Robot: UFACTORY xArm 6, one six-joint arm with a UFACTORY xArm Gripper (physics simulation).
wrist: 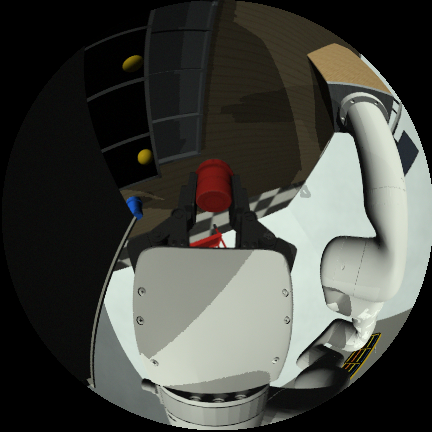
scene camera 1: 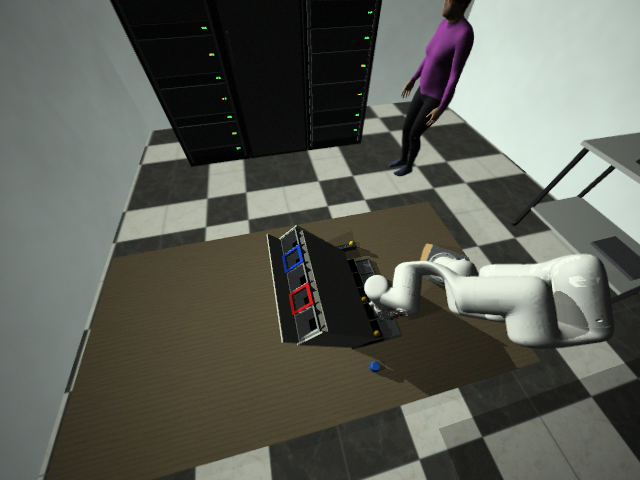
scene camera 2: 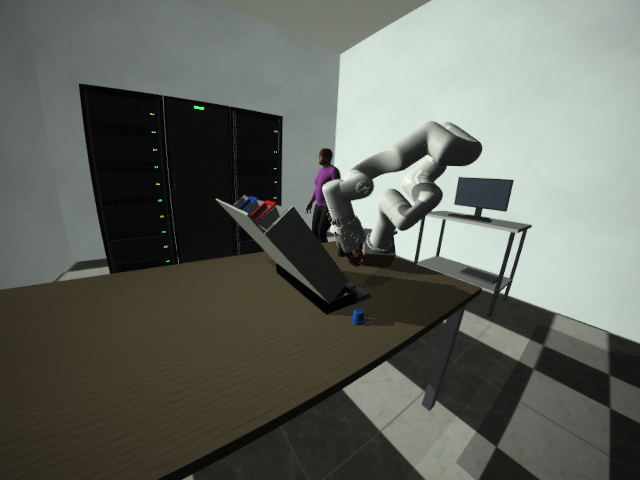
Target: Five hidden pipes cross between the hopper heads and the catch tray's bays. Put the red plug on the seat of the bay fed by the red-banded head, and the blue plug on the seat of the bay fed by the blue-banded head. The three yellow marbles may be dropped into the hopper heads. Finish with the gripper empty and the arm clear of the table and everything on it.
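Pixels of known places: gripper, fingertip midpoint: (wrist: 213, 183) (scene camera 1: 395, 314) (scene camera 2: 357, 261); arm's base, link origin: (wrist: 363, 113) (scene camera 2: 379, 241).
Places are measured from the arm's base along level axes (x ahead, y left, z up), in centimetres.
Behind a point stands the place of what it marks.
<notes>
My gripper (scene camera 1: 397, 315) {z -0.8, x 25.3, y 18.4 cm} (scene camera 2: 355, 257) {z -0.8, x 25.3, y 18.4 cm} (wrist: 213, 183) {z -0.8, x 25.3, y 18.4 cm} is shut on the red plug, held above the table beside the catch tray (wrist: 203, 100) {z -12.5, x 23.1, y 12.9 cm}. The red plug is upright between the fingers in the wrist view. The blue plug (scene camera 1: 374, 366) {z -10.2, x 34.6, y 34.0 cm} (scene camera 2: 358, 316) {z -11.1, x 35.0, y 35.1 cm} (wrist: 134, 206) {z -11.3, x 33.8, y 32.3 cm} stands on the table past the tray's near end. One yellow marble (scene camera 1: 376, 333) {z -11.2, x 31.3, y 22.1 cm} (wrist: 144, 157) {z -11.1, x 30.9, y 21.4 cm} lies in the end bay nearest it, another yellow marble (scene camera 1: 363, 299) {z -11.2, x 34.0, y 7.4 cm} (wrist: 132, 63) {z -10.9, x 33.3, y 7.2 cm} in the middle bay. A third yellow marble (scene camera 1: 351, 242) {z -8.7, x 35.5, y -21.7 cm} is on a small holder at the far end. The red band (scene camera 1: 291, 304) {z 15.6, x 62.8, y 18.8 cm} and blue band (scene camera 1: 284, 264) {z 15.7, x 65.4, y 4.1 cm} frame two hopper heads.
The tall slanted housing (scene camera 1: 330, 289) {z 12.2, x 49.9, y 12.8 cm} (scene camera 2: 305, 253) {z 8.3, x 50.1, y 28.9 cm} hides the pipes and rises beside my gripper. The arm's base stands on a wood-sided block (wrist: 340, 62) {z -6.9, x 4.2, y -7.8 cm} behind the tray. The table edge (scene camera 2: 392, 347) {z -14.1, x 31.8, y 47.0 cm} runs beyond the blue plug. A person (scene camera 1: 439, 67) (scene camera 2: 323, 180) stands behind the table.
</notes>
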